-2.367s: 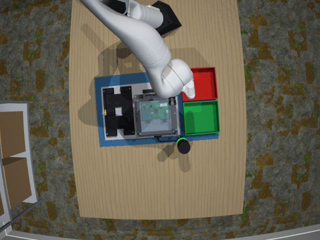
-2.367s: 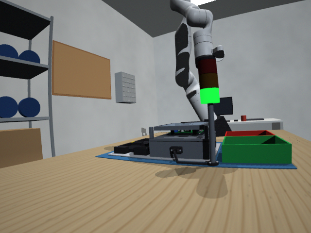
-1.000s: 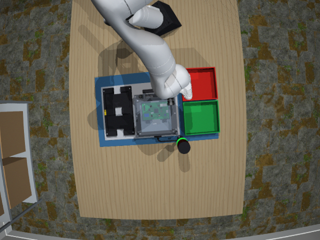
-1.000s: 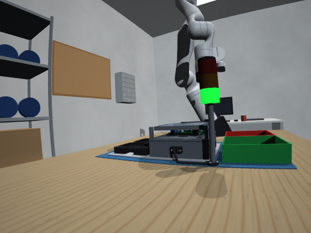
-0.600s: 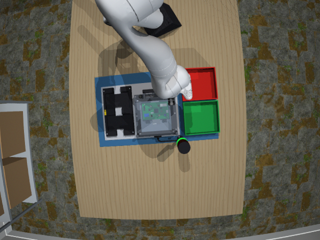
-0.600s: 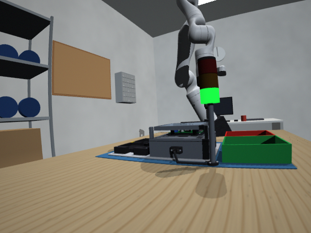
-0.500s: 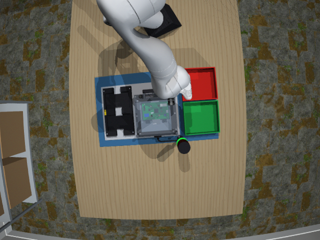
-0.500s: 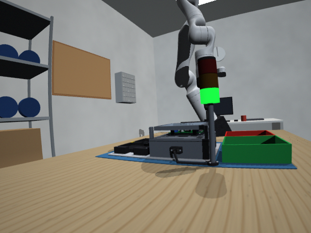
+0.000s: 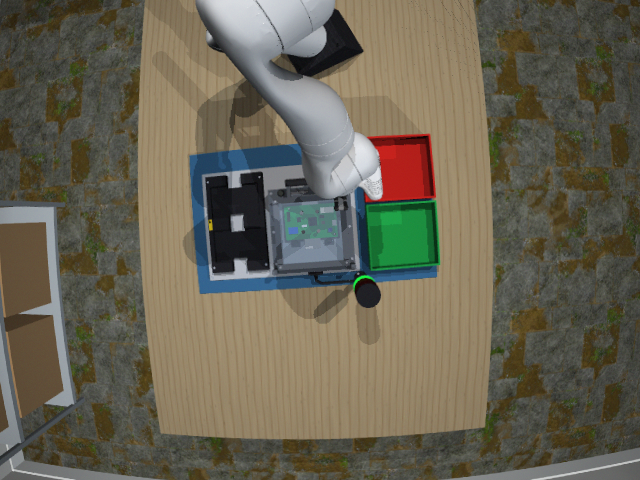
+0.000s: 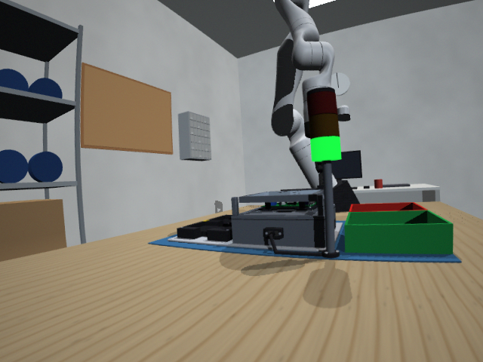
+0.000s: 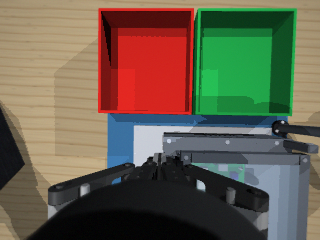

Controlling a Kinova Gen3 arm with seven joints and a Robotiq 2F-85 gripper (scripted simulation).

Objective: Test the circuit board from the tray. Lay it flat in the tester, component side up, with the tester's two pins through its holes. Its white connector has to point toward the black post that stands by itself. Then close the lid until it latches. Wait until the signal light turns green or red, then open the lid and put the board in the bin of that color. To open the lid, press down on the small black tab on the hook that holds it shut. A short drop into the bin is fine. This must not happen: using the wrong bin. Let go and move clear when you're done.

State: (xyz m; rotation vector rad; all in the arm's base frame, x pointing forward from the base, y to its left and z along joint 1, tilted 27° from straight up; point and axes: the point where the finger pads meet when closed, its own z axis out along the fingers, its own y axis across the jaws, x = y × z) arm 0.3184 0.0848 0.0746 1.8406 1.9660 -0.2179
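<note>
The black hook lies 20 mm below my hand, 20 mm ahead of it and 10 mm to the right of it. Round my hand: green circuit board (80 mm ahead, 60 mm to the right, 40 mm below); then clear lid (80 mm ahead, 60 mm to the right, 30 mm below); then red bin (140 mm to the left, 100 mm below, 30 mm behind).
</note>
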